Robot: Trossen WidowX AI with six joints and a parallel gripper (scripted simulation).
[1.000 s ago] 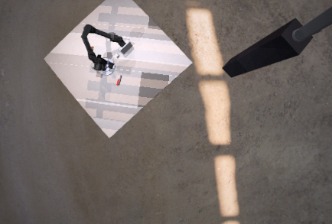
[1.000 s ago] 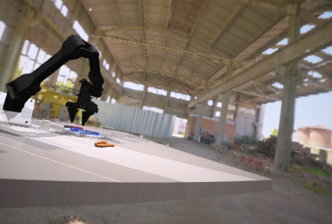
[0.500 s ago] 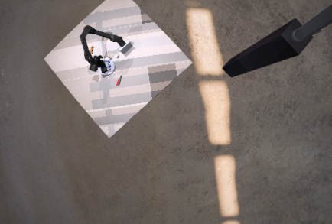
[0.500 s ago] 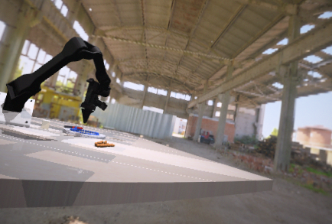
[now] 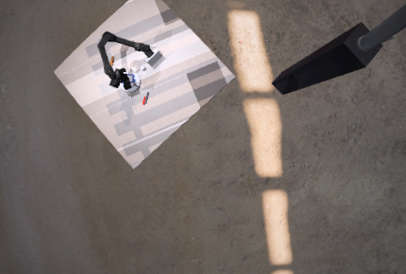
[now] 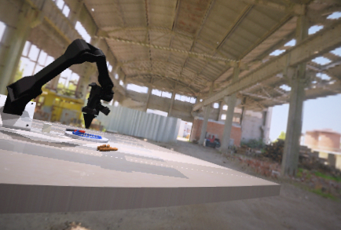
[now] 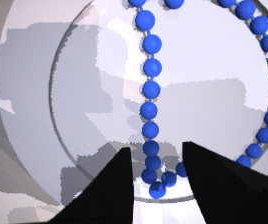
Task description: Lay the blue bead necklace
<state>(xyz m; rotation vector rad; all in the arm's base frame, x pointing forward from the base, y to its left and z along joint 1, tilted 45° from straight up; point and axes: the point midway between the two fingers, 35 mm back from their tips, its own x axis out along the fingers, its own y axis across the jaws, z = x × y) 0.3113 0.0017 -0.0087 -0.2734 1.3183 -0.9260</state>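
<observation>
Right now the round white bead board is 2 cm to the right of my gripper tip and 3 cm below it. Also, from my gripper tip: small white block (17 cm behind, 1 cm to the right, 3 cm below); then red pen-like object (2 cm ahead, 21 cm to the left, 4 cm below).
</observation>
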